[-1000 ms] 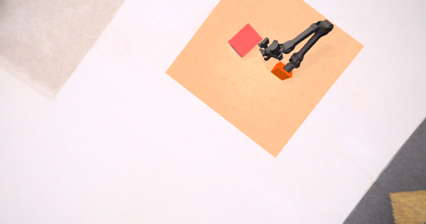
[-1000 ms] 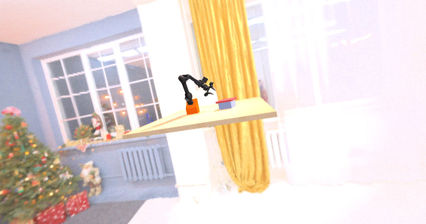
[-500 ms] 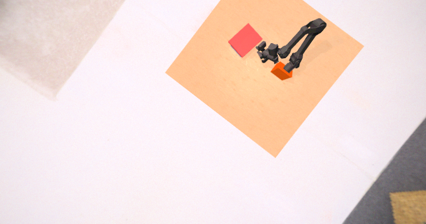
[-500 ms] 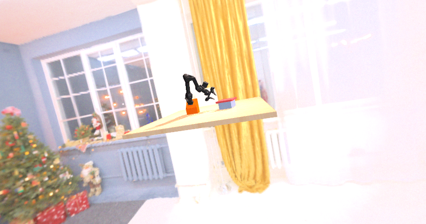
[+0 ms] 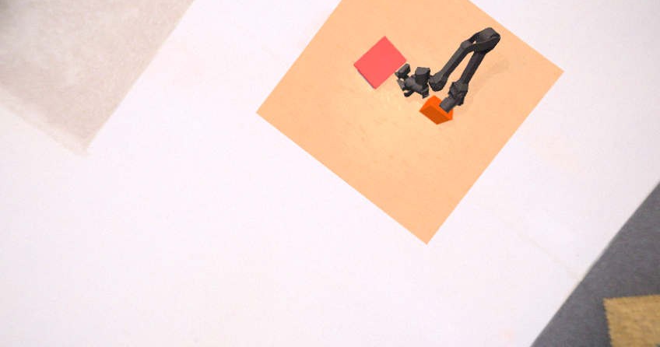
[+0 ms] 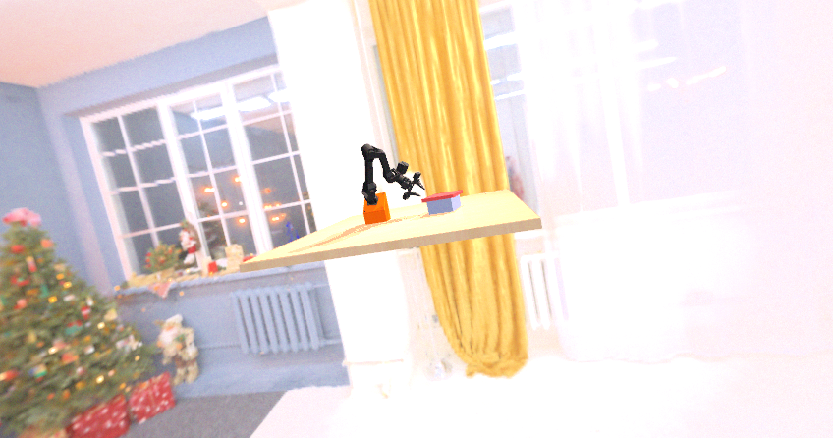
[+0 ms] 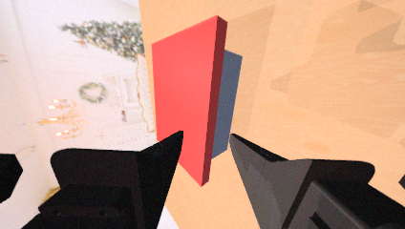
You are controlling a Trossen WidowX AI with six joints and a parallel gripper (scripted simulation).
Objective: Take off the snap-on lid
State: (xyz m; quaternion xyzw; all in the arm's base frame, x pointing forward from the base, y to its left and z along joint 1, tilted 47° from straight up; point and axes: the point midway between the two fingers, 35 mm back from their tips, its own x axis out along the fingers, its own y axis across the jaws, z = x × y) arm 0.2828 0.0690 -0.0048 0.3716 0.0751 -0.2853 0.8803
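Now: gripper tip 12 cm short of the red lid, 3 cm above it and 1 cm to the left of it. The rest, counted from my gripper tip: storage box (12 cm ahead, 8 cm below, 1 cm to the right).
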